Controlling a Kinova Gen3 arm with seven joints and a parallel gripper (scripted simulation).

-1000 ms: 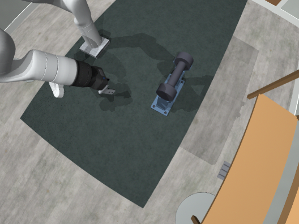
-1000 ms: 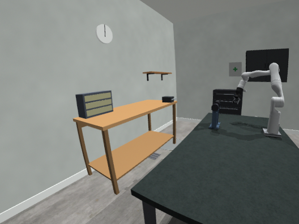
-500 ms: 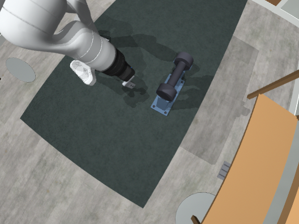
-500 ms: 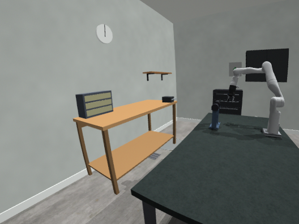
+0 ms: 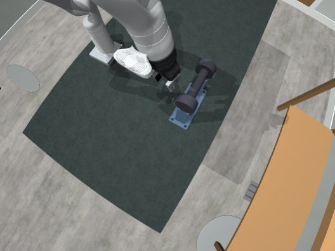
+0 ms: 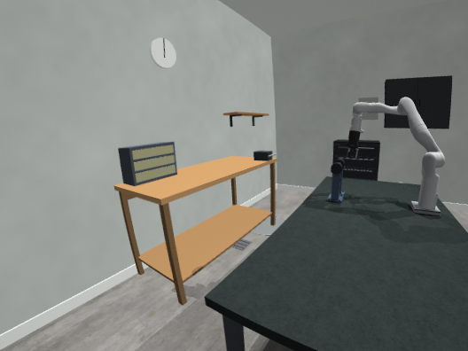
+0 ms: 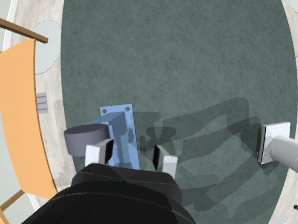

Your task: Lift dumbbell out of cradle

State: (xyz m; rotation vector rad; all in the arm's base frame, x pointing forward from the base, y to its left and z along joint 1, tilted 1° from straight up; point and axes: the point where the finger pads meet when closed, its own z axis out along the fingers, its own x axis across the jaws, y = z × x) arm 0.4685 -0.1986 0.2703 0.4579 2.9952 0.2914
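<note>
Right now the dark grey dumbbell is 90 mm ahead of my hand, 70 mm to the left of it and 70 mm below it. From my hand the other things lie so: blue cradle (90 mm ahead, 70 mm to the left, 200 mm below).
</note>
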